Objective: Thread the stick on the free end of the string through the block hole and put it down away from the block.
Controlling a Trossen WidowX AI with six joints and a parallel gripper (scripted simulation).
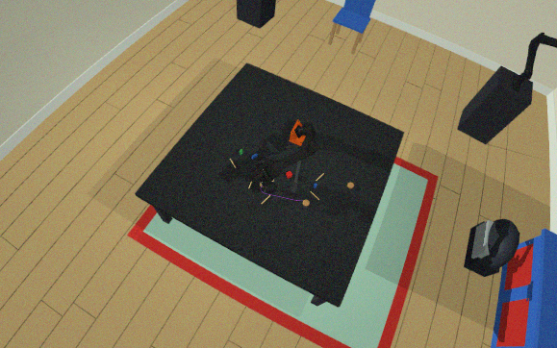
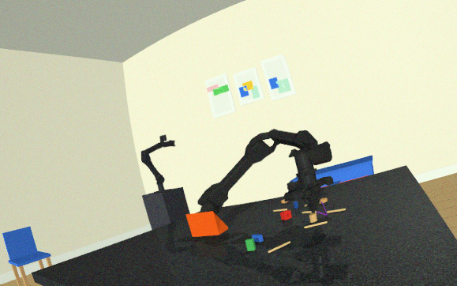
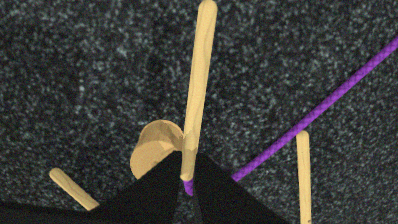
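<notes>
Now: the tan wooden block 1 cm to the right of my gripper tip and 2 cm below it. The rest, counted from my gripper tip: green cylinder 12 cm behind, 24 cm to the right, 1 cm below; red block 15 cm behind, 9 cm to the left, 1 cm below.
</notes>
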